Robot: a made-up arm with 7 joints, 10 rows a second.
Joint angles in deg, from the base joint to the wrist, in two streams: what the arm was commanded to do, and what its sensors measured. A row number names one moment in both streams.
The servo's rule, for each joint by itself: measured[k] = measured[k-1] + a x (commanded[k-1-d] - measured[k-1]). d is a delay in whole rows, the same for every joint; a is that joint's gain. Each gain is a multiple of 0.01, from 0.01 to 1. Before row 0 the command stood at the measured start. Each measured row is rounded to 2 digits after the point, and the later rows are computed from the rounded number. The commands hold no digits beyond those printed.
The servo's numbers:
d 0
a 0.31 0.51 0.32 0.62 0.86 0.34 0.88
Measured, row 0:
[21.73 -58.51 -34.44 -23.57 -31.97 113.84 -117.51]
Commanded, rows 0 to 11:
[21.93 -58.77 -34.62 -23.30 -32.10 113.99 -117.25]
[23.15 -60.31 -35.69 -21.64 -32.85 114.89 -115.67]
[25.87 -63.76 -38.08 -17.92 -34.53 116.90 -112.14]
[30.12 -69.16 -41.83 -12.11 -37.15 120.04 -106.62]
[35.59 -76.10 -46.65 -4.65 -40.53 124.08 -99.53]
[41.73 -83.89 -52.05 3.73 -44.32 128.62 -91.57]
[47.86 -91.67 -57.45 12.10 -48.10 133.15 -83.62]
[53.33 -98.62 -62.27 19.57 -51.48 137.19 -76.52]
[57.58 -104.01 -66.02 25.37 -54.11 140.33 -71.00]
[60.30 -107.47 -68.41 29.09 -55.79 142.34 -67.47]
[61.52 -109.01 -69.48 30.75 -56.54 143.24 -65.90]
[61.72 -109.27 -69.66 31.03 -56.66 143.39 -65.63]
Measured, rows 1 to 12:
[21.79 -58.64 -34.50 -23.40 -32.08 113.89 -117.28]
[22.21 -59.49 -34.88 -22.31 -32.74 114.23 -115.86]
[23.34 -61.67 -35.90 -19.59 -34.28 115.14 -112.59]
[25.44 -65.49 -37.80 -14.95 -36.75 116.81 -107.34]
[28.59 -70.90 -40.63 -8.56 -40.00 119.28 -100.47]
[32.66 -77.52 -44.28 -0.94 -43.72 122.46 -92.64]
[37.37 -84.74 -48.49 7.14 -47.49 126.09 -84.70]
[42.32 -91.82 -52.90 14.85 -50.92 129.86 -77.50]
[47.05 -98.04 -57.10 21.37 -53.66 133.42 -71.78]
[51.16 -102.85 -60.72 26.16 -55.49 136.45 -67.99]
[54.37 -105.99 -63.52 29.01 -56.39 138.76 -66.15]
[56.65 -107.66 -65.48 30.26 -56.62 140.33 -65.69]

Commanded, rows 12 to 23:
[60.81 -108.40 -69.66 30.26 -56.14 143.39 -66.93]
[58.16 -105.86 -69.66 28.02 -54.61 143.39 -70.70]
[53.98 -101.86 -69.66 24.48 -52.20 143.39 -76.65]
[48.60 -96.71 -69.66 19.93 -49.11 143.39 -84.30]
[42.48 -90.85 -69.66 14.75 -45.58 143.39 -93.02]
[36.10 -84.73 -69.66 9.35 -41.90 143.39 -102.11]
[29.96 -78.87 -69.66 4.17 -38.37 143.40 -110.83]
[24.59 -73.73 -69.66 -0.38 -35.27 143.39 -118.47]
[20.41 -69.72 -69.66 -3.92 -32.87 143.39 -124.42]
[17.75 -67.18 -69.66 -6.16 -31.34 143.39 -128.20]
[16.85 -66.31 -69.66 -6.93 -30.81 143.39 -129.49]
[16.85 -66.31 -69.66 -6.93 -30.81 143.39 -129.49]
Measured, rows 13 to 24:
[57.94 -108.04 -66.82 30.26 -56.21 141.37 -66.78]
[58.01 -106.93 -67.73 28.87 -54.83 142.06 -70.23]
[56.76 -104.34 -68.35 26.15 -52.57 142.51 -75.88]
[54.23 -100.45 -68.77 22.29 -49.59 142.81 -83.29]
[50.59 -95.55 -69.05 17.62 -46.14 143.01 -91.85]
[46.10 -90.03 -69.25 12.49 -42.49 143.14 -100.88]
[41.10 -84.34 -69.38 7.33 -38.95 143.23 -109.64]
[35.98 -78.93 -69.47 2.55 -35.79 143.28 -117.41]
[31.15 -74.23 -69.53 -1.46 -33.28 143.32 -123.58]
[27.00 -70.63 -69.57 -4.37 -31.61 143.34 -127.65]
[23.85 -68.43 -69.60 -5.96 -30.92 143.36 -129.27]
[21.68 -67.35 -69.62 -6.56 -30.83 143.37 -129.46]

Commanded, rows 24 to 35:
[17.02 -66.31 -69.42 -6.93 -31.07 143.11 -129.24]
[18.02 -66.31 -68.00 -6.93 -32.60 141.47 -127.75]
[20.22 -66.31 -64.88 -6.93 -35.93 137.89 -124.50]
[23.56 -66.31 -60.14 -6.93 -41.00 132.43 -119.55]
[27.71 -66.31 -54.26 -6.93 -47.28 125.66 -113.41]
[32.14 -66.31 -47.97 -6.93 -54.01 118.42 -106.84]
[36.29 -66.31 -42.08 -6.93 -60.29 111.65 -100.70]
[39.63 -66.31 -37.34 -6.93 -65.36 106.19 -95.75]
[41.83 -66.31 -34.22 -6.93 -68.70 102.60 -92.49]
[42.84 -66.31 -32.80 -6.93 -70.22 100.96 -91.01]
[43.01 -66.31 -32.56 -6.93 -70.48 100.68 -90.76]
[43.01 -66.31 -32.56 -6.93 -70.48 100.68 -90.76]
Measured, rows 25 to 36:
[20.24 -66.82 -69.56 -6.79 -31.04 143.28 -129.27]
[19.55 -66.56 -69.06 -6.88 -32.38 142.66 -127.93]
[19.76 -66.43 -67.72 -6.91 -35.43 141.04 -124.91]
[20.94 -66.37 -65.29 -6.92 -40.22 138.11 -120.19]
[23.04 -66.34 -61.76 -6.93 -46.29 133.88 -114.22]
[25.86 -66.32 -57.35 -6.93 -52.93 128.62 -107.73]
[29.09 -66.31 -52.46 -6.93 -59.26 122.85 -101.54]
[32.36 -66.31 -47.62 -6.93 -64.51 117.19 -96.44]
[35.30 -66.31 -43.33 -6.93 -68.11 112.23 -92.96]
[37.64 -66.31 -39.96 -6.93 -69.92 108.40 -91.24]
[39.30 -66.31 -37.59 -6.93 -70.40 105.78 -90.82]
[40.45 -66.31 -35.98 -6.93 -70.47 104.05 -90.77]

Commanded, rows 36 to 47:
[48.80 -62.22 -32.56 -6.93 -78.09 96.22 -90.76]
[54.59 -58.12 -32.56 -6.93 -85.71 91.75 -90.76]
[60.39 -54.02 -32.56 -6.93 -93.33 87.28 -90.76]
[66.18 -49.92 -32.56 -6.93 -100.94 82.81 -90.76]
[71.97 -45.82 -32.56 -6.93 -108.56 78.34 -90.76]
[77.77 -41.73 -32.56 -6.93 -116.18 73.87 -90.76]
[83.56 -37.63 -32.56 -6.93 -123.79 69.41 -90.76]
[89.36 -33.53 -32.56 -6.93 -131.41 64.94 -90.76]
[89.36 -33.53 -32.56 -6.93 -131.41 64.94 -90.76]
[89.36 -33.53 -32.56 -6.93 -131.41 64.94 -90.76]
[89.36 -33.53 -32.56 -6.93 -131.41 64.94 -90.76]
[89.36 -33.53 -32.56 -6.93 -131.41 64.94 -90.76]
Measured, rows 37 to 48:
[43.04 -64.22 -34.89 -6.93 -77.02 101.39 -90.76]
[46.62 -61.11 -34.14 -6.93 -84.49 98.11 -90.76]
[50.89 -57.49 -33.63 -6.93 -92.09 94.43 -90.76]
[55.63 -53.63 -33.29 -6.93 -99.70 90.48 -90.76]
[60.70 -49.65 -33.06 -6.93 -107.32 86.35 -90.76]
[65.99 -45.61 -32.90 -6.93 -114.94 82.11 -90.76]
[71.44 -41.54 -32.79 -6.93 -122.55 77.79 -90.76]
[77.00 -37.45 -32.72 -6.93 -130.17 73.42 -90.76]
[80.83 -35.45 -32.67 -6.93 -131.24 70.54 -90.76]
[83.47 -34.47 -32.63 -6.93 -131.39 68.64 -90.76]
[85.30 -33.99 -32.61 -6.93 -131.41 67.38 -90.76]
[86.56 -33.76 -32.59 -6.93 -131.41 66.55 -90.76]

